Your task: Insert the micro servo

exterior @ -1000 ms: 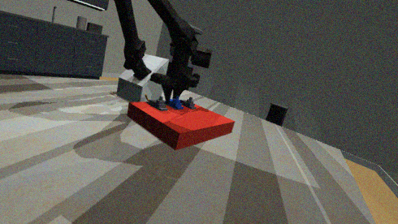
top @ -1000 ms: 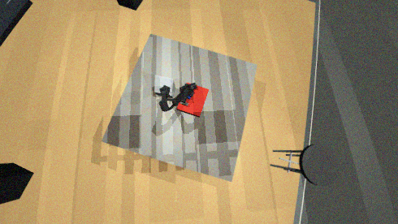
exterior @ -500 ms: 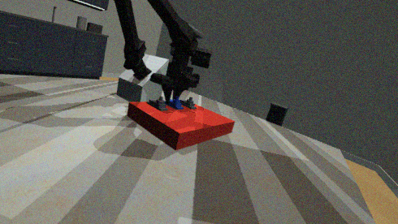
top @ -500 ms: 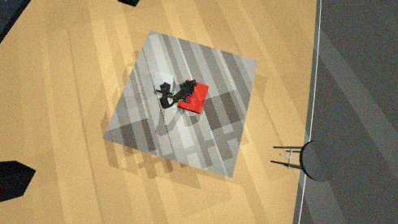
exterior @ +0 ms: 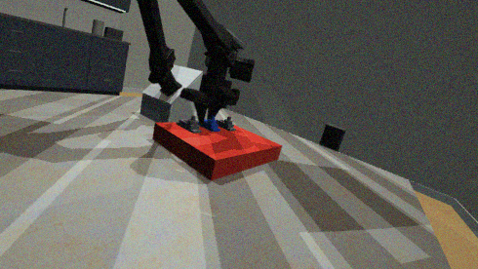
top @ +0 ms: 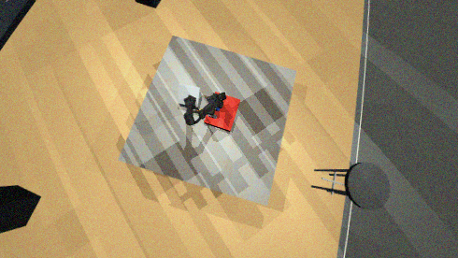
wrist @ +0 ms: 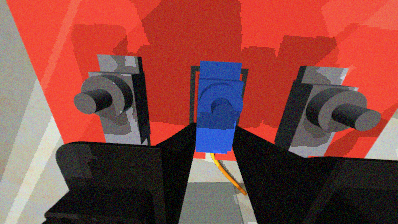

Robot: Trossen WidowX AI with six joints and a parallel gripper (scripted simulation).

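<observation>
My gripper tip is 120 mm short of the red deck, 30 mm above it and 10 mm to the right of it.
</observation>
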